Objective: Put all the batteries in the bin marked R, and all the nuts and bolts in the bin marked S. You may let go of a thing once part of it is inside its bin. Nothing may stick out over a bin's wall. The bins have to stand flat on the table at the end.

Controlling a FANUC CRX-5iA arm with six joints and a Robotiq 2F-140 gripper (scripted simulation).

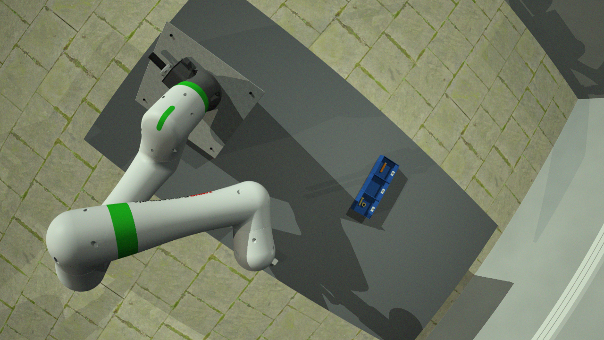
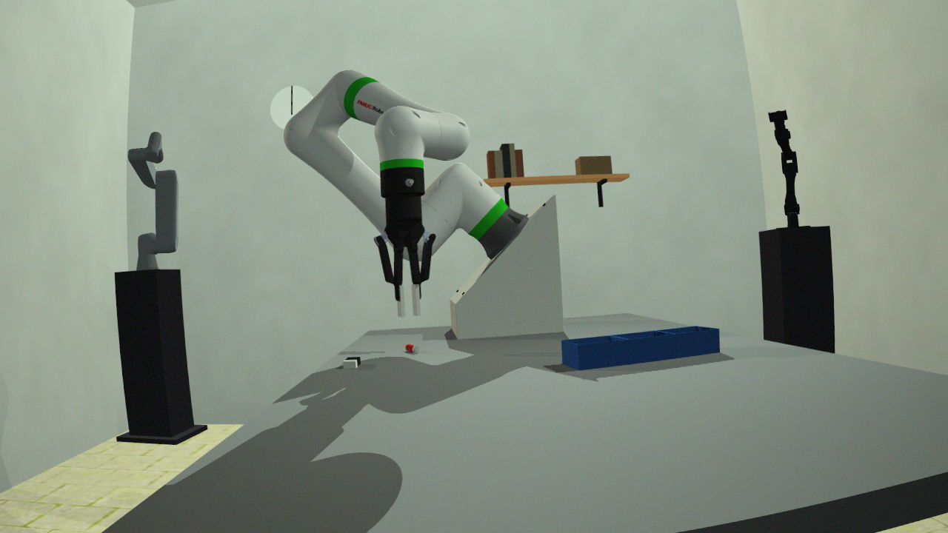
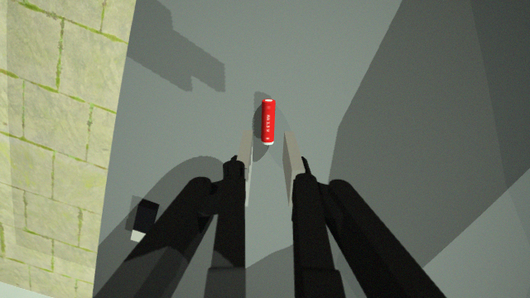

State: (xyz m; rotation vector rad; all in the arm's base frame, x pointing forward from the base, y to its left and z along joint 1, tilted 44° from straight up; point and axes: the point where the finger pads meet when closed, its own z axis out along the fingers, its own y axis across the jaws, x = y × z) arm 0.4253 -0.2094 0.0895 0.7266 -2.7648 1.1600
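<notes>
My hand is 100 mm above the red battery. From my hand the other things lie so: yellow bolt (320 mm ahead, 350 mm to the left, 90 mm below); black-and-white battery (210 mm ahead, 80 mm to the right, 100 mm below); brass nut (340 mm ahead, 340 mm to the left, 100 mm below).
</notes>
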